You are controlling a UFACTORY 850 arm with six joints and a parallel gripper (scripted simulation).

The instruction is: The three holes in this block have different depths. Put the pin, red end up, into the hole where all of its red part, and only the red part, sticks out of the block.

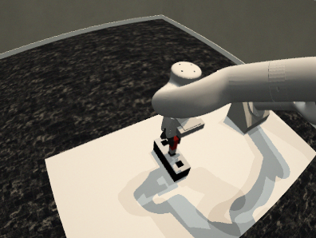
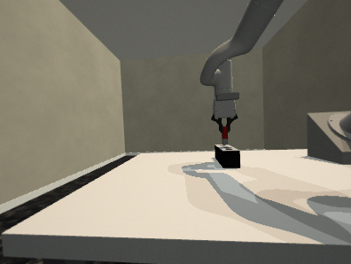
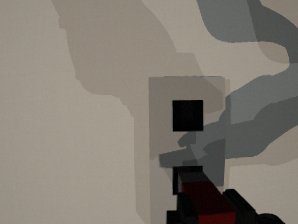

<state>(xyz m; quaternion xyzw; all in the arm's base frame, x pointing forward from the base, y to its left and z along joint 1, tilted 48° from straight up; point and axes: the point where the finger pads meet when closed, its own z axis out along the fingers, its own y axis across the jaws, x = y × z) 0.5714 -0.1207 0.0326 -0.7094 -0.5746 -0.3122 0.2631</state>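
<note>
Right now the pin is 10 mm below my hand. Also, from my hand: black block (130 mm below).
</note>
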